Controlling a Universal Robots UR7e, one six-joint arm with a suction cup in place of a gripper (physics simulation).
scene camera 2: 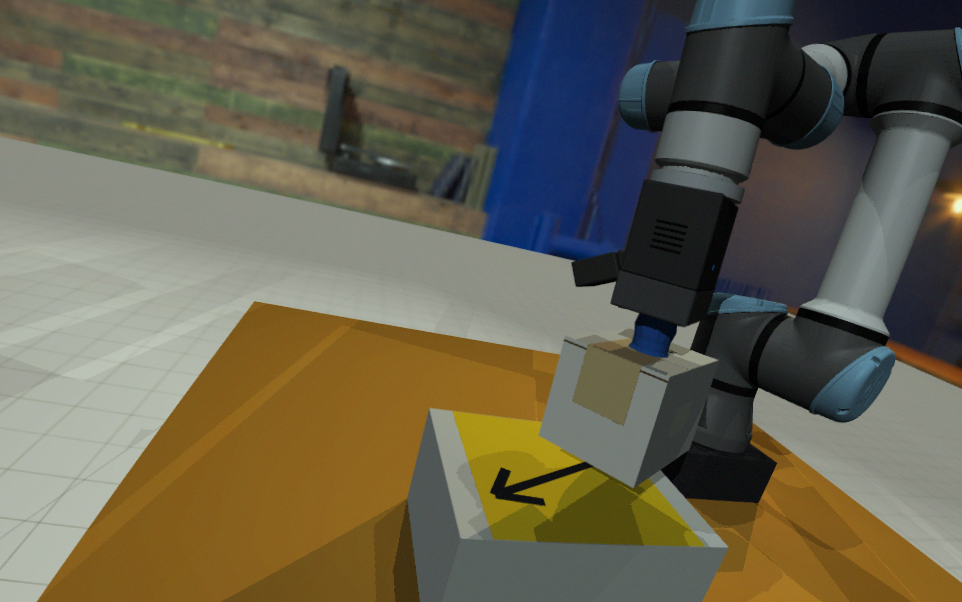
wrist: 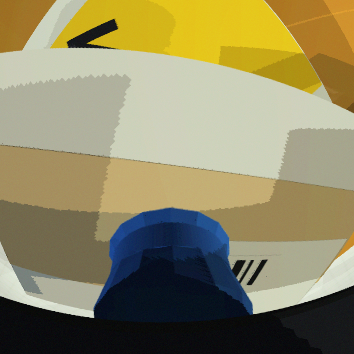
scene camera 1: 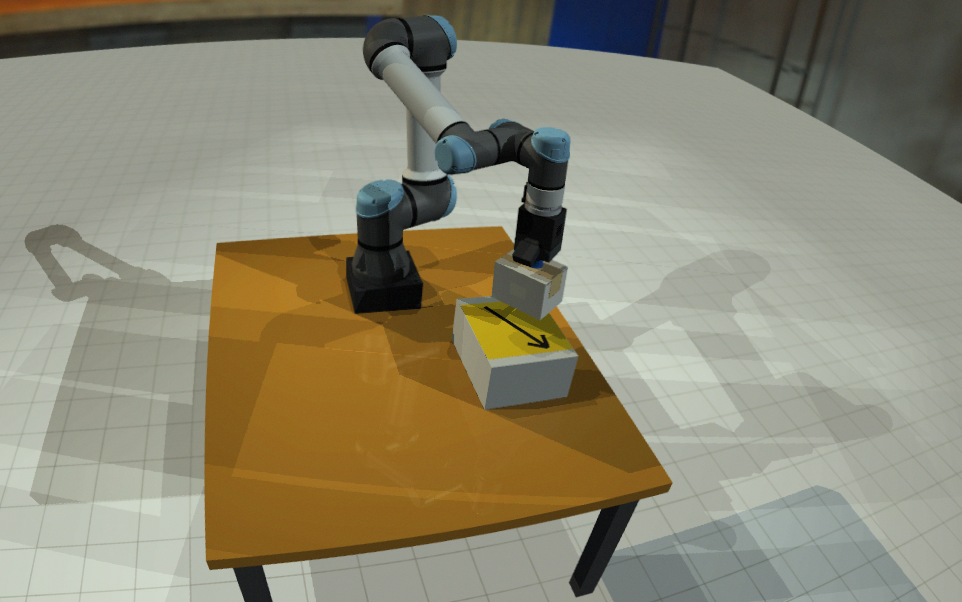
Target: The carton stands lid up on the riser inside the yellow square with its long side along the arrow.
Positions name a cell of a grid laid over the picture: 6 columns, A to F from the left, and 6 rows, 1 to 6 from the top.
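My suction cup (scene camera 2: E4) is 0.45 m from the lens, and there's a grey riser (scene camera 2: D6) that's 0.45 m from the lens as well. There's also a carton (scene camera 2: D5), and that one is 0.41 m from the lens.
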